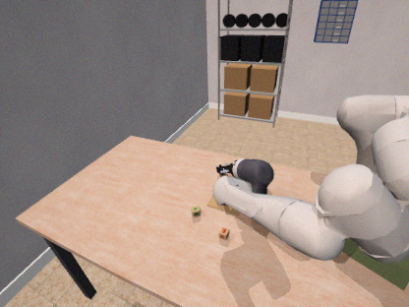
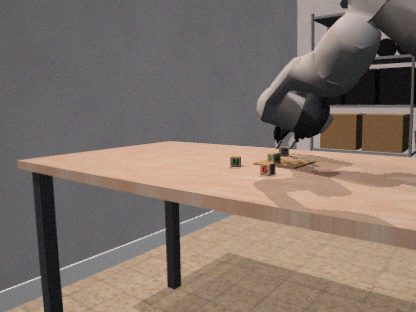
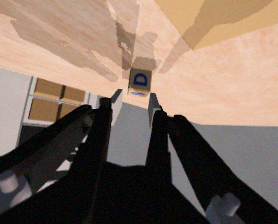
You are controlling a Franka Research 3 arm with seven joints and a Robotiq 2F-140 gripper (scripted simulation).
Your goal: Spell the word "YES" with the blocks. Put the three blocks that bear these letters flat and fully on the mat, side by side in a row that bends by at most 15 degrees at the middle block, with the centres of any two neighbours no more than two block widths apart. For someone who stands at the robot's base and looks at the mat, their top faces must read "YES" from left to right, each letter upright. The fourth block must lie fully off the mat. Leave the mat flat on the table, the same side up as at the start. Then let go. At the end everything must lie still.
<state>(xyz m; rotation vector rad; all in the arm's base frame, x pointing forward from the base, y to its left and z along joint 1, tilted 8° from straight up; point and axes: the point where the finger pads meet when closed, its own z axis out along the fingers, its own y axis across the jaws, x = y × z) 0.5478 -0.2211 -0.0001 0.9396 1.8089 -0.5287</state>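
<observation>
Now: the S block 3 cm below my hand and 1 cm ahead of it. From my hand the other things lie so: green N block 28 cm to the left, 5 cm ahead, 3 cm below; then Y block 18 cm to the left, 3 cm below, 3 cm behind; then tan mat 16 cm to the left, 6 cm behind, 5 cm below.
</observation>
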